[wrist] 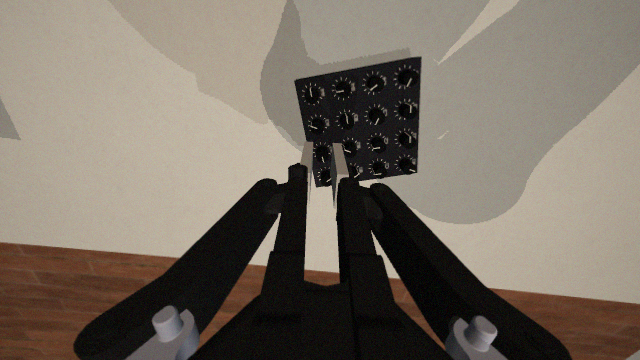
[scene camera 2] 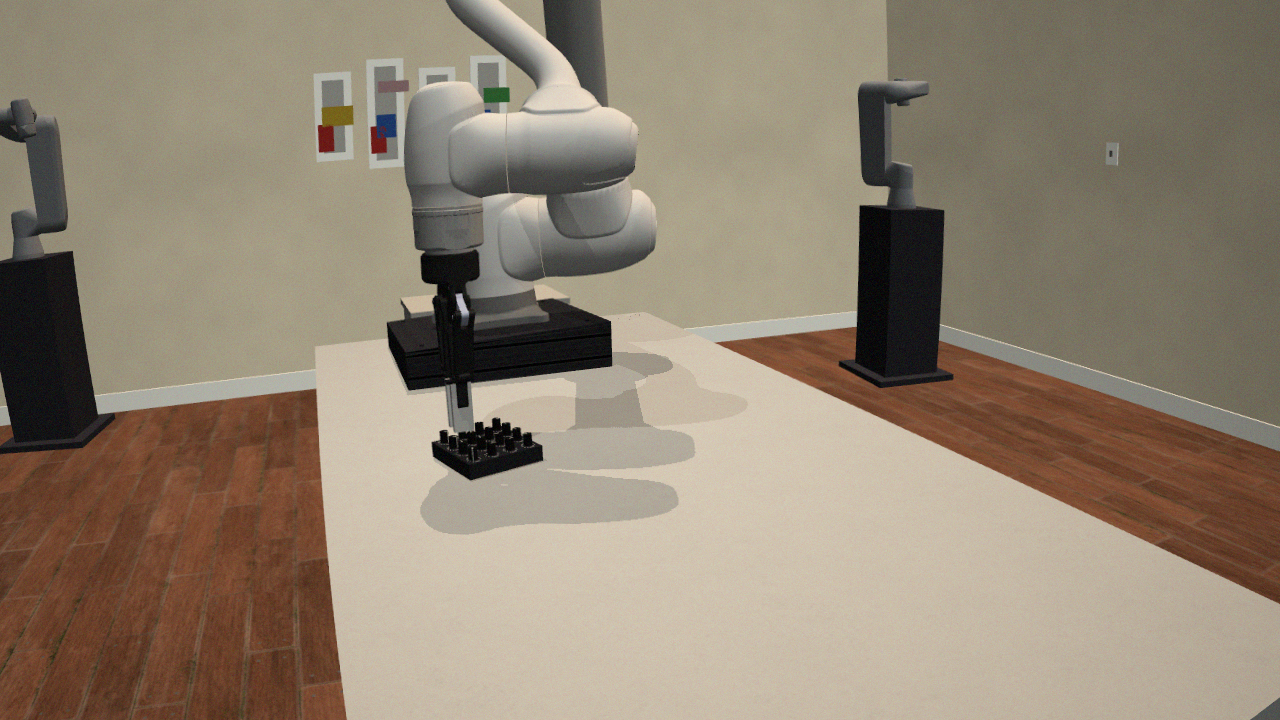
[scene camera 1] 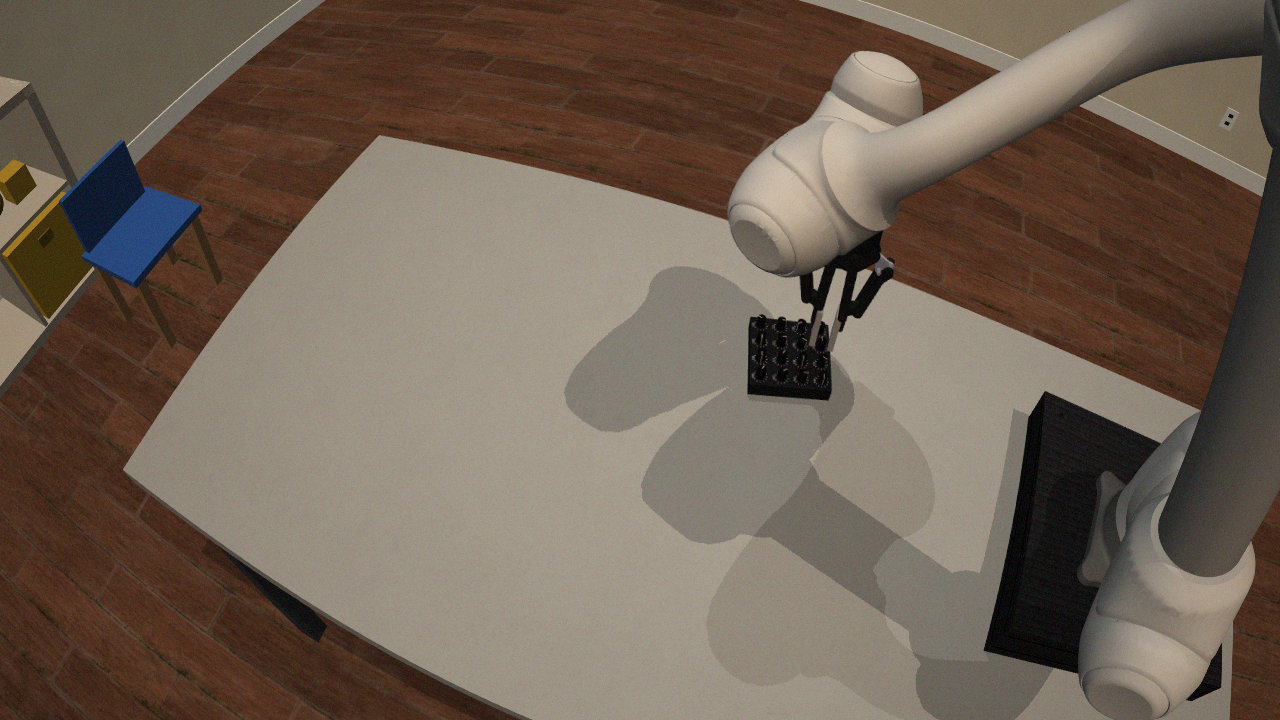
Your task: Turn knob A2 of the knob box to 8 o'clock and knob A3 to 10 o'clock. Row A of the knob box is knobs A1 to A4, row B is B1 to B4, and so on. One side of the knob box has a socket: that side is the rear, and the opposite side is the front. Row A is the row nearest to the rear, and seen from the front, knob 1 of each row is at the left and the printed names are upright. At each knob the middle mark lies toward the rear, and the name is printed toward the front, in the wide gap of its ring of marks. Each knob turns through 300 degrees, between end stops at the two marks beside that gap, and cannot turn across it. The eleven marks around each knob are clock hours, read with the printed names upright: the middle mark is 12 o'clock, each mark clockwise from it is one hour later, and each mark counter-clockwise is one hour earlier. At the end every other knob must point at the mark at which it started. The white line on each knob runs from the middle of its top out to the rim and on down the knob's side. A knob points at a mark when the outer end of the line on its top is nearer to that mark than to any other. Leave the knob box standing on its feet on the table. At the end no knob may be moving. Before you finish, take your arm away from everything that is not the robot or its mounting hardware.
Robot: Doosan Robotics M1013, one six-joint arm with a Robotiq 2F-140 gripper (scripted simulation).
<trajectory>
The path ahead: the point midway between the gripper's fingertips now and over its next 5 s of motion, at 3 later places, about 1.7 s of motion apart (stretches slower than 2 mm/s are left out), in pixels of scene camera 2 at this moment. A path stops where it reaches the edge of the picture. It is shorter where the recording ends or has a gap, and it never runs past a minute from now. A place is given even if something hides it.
The gripper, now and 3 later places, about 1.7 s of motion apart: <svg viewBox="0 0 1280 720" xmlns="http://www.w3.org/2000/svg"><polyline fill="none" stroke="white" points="461,428 461,403 475,387 478,417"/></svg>
</trajectory>
